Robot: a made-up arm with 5 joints.
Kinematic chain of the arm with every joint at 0, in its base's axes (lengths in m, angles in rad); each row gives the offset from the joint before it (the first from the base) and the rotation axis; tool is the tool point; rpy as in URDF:
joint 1: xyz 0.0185 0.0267 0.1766 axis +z
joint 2: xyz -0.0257 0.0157 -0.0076 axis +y
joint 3: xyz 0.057 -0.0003 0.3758 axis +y
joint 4: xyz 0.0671 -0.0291 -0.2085 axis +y
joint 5: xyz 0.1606 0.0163 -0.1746 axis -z
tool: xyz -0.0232 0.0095 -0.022 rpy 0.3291 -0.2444 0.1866
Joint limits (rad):
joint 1: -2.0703..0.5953
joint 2: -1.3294..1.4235
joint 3: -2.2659..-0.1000
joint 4: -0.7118..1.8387
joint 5: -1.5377..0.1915
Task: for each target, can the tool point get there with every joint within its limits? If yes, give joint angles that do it. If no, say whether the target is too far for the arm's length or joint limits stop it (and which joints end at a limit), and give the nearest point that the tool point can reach.
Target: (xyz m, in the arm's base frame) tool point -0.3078 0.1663 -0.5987
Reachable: no: joint limits stop it (at a limit: joint 1, joint 2, joint 5) | nearest point -0.0828 -0.1166 -0.2626 | short by 0.494 m
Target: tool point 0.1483 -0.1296 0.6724
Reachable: yes | joints -0.8457 -0.4589 -1.8489 1.5505 -0.7607
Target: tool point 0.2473 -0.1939 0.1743
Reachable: yes | joints -0.7371 0.2513 -1.0162 1.3713 -0.8950
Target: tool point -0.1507 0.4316 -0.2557
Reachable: no: joint limits stop it (at a limit: joint 1, joint 2, joint 5) | nearest point 0.0993 0.1012 -0.2213 | short by 0.416 m
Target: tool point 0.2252 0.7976 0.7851
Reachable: no: too far | nearest point 0.1942 0.6820 0.6897 | short by 0.153 m
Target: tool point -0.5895 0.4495 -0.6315
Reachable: no: too far | nearest point -0.0624 -0.0792 -0.2421 | short by 0.842 m
